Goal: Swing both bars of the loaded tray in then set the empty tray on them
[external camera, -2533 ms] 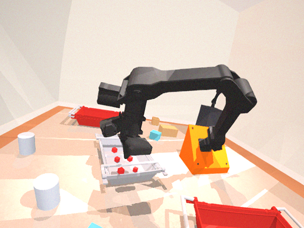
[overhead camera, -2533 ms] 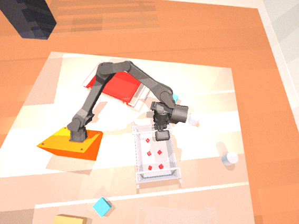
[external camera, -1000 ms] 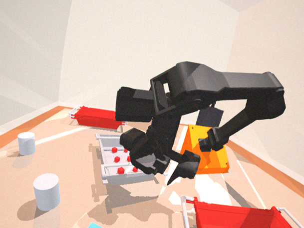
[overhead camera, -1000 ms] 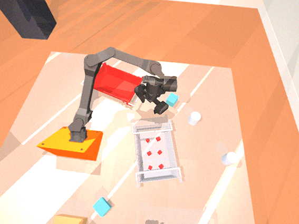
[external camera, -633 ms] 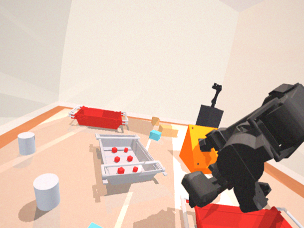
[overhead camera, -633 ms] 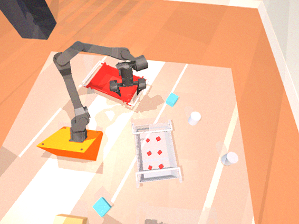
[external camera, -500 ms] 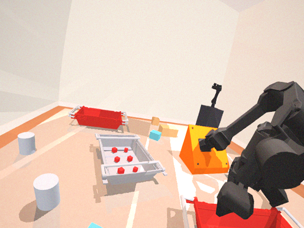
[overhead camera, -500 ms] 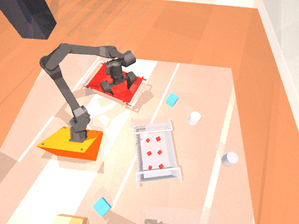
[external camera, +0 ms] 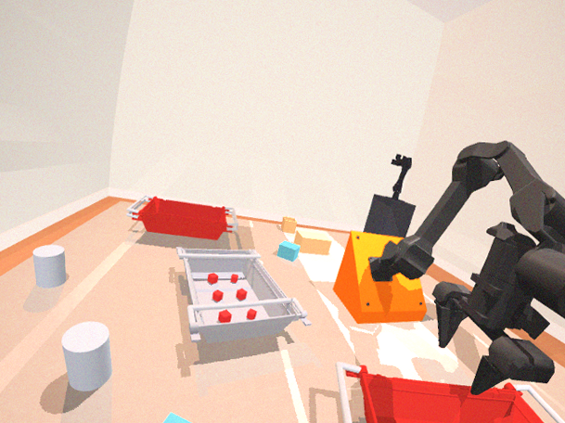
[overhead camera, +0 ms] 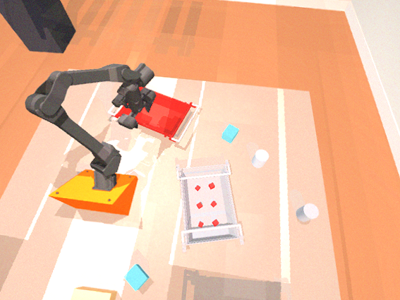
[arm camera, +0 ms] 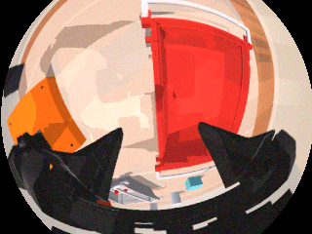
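Right now my gripper tip is 30 mm short of the red tray, 90 mm to the right of it and 50 mm above it. The rest, counted from my gripper tip: cream box: 30 mm behind, 670 mm to the right, 60 mm below.
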